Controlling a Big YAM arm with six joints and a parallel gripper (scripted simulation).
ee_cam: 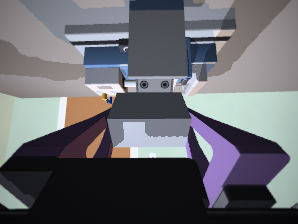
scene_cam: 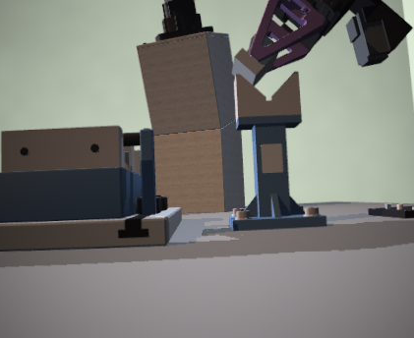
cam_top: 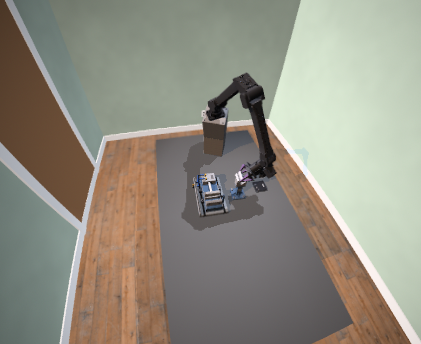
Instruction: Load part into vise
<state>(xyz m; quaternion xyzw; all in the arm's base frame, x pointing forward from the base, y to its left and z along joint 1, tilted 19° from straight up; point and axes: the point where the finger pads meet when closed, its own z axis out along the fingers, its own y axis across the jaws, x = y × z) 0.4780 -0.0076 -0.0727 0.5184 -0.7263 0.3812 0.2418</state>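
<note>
The part is 1 cm to the right of my hand. From my hand the other things lie so: dark work stop rod: 15 cm to the right, 9 cm below, 4 cm ahead; then moving jaw: 19 cm to the right, 10 cm below, 1 cm behind; then air cylinder rod: 18 cm to the right, 10 cm below, 6 cm behind.
</note>
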